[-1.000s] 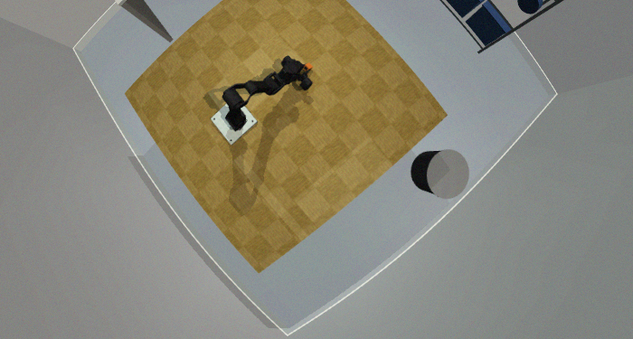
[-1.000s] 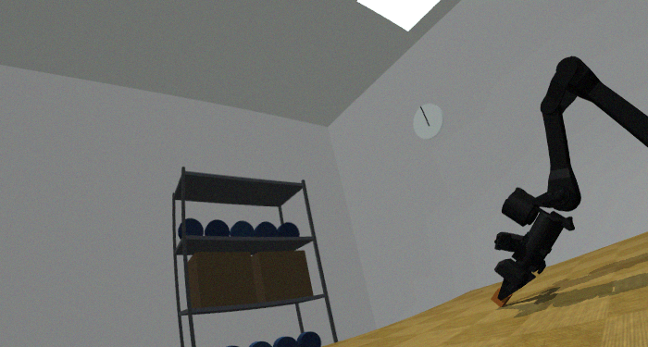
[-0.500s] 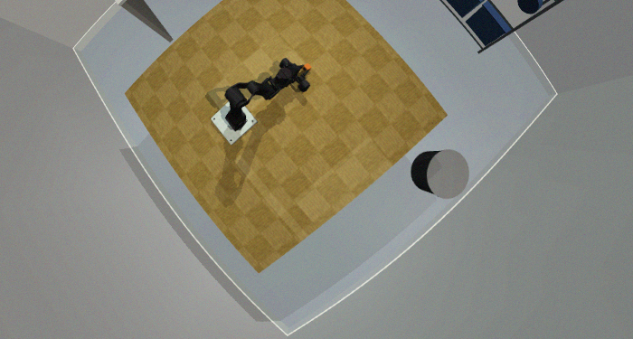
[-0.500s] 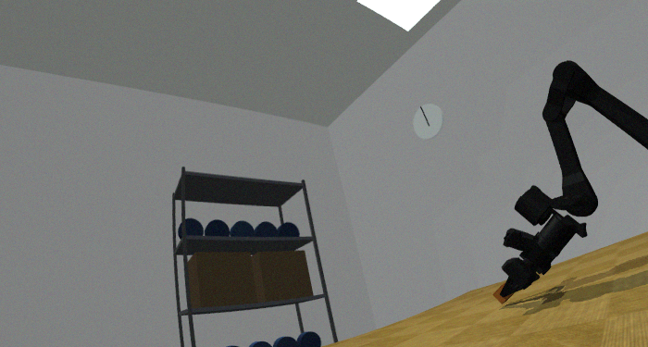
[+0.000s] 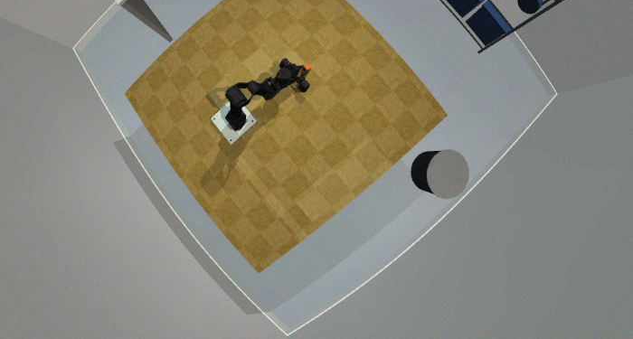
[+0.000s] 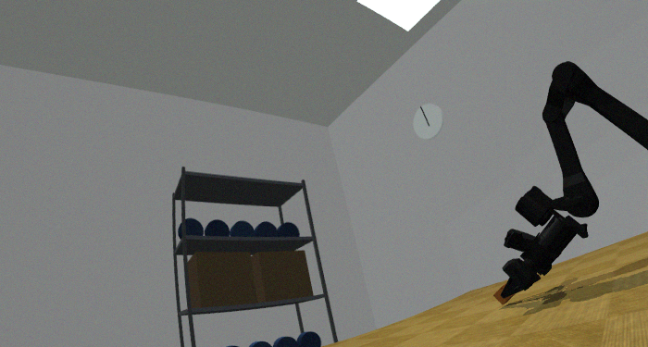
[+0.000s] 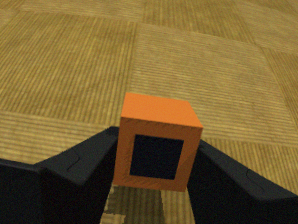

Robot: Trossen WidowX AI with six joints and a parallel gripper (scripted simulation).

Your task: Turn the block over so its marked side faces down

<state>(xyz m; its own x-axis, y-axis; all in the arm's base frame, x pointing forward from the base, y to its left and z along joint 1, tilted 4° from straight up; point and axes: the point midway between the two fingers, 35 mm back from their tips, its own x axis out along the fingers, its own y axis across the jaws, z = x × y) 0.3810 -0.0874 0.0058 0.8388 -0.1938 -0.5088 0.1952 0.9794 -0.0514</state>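
Right now the orange block is 1 cm behind my gripper tip.
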